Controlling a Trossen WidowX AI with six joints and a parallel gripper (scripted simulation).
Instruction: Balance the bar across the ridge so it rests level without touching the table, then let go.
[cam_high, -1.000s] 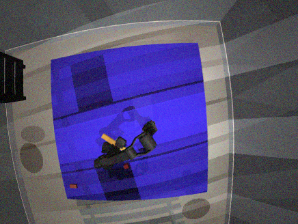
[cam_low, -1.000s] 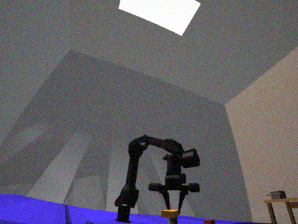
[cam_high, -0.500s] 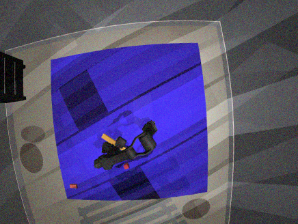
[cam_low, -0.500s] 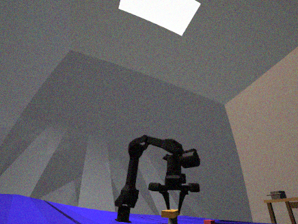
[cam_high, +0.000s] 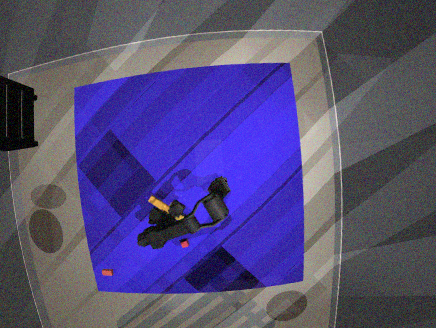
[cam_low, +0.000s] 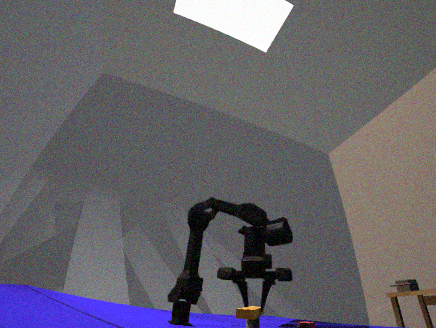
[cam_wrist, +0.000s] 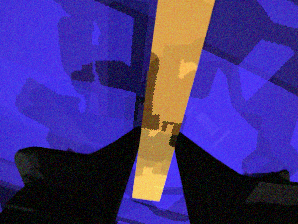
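Now: the yellow bar 2 cm ahead of my gripper tip and 2 cm to the right of it. Also, from my gripper tip: flat red piece: 49 cm ahead, 38 cm to the left, 6 cm below.
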